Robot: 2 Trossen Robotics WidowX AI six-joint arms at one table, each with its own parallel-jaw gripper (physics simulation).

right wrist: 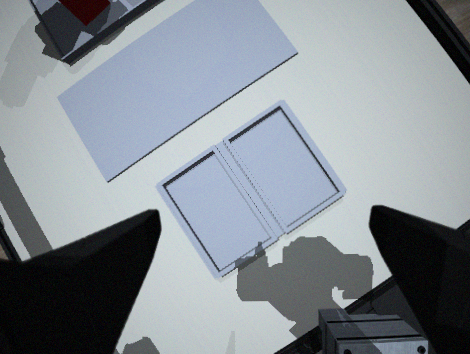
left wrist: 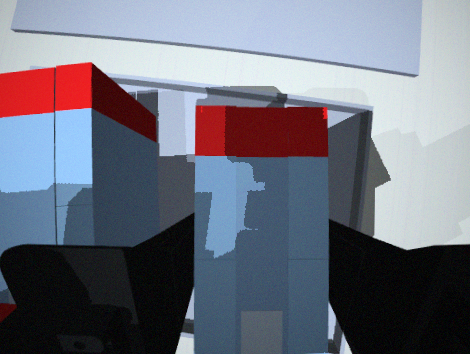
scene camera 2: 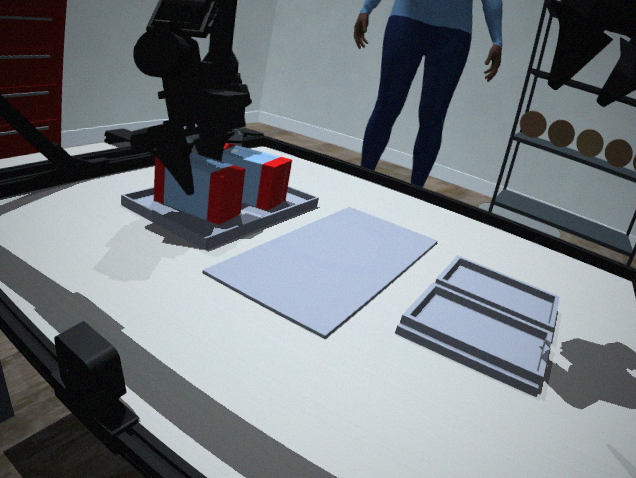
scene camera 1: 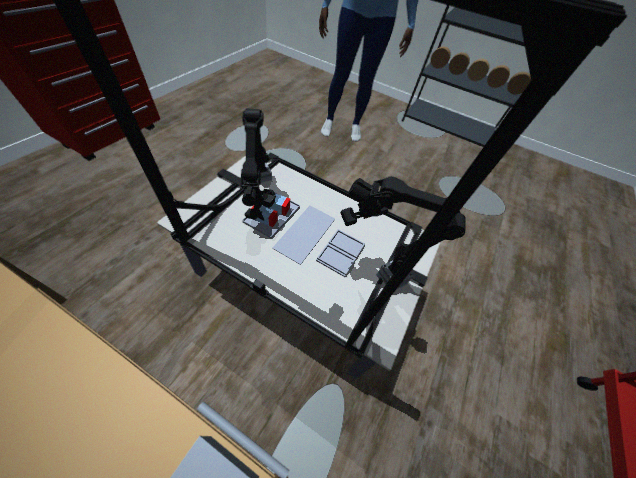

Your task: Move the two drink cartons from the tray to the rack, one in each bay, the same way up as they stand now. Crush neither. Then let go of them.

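Places are measured from the left arm's base along level axes (x ahead, y left, z up), in centimetres.
Pixels of known places: left gripper, fingertip midpoint: [left wrist: 252,216] [scene camera 2: 203,189] [scene camera 1: 266,216]; right gripper, fingertip midpoint: [right wrist: 264,218] [scene camera 2: 577,96] [scene camera 1: 356,218]; left arm's base, origin of the base link: [scene camera 1: 260,168].
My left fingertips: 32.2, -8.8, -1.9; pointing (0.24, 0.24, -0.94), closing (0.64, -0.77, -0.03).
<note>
Ahead of a thing's pixels: the offset from my left fingertips to its top centre, as dx, dy, dz.
Two light-blue cartons with red ends lie side by side in the grey tray @[-3.0, +4.2, -2.0] [scene camera 1: 266,235] [scene camera 2: 207,242]. My left gripper [scene camera 2: 202,174] [left wrist: 252,216] is shut on the nearer carton @[-0.8, -0.7, +3.9] [scene camera 1: 273,218] [scene camera 2: 224,197] [left wrist: 262,195], one finger against each long side; its fingertips are hidden behind the carton in the left wrist view. This carton still sits low inside the tray. The other carton @[-5.7, +8.1, +3.8] [scene camera 1: 285,206] [scene camera 2: 274,185] [left wrist: 45,150] stands beside it, apart. My right gripper [scene camera 2: 578,95] [right wrist: 264,218] is wide open above the two-bay rack @[+31.7, +26.1, -1.6] [scene camera 2: 467,359] [right wrist: 250,190], whose bays are empty.
A flat grey-blue plate [scene camera 1: 304,235] [scene camera 2: 323,272] [right wrist: 175,90] lies between tray and rack. Black frame rails [scene camera 2: 437,205] edge the table. A black block [scene camera 2: 89,359] stands on the front rail. A person [scene camera 1: 362,61] and a shelf unit stand beyond the table.
</note>
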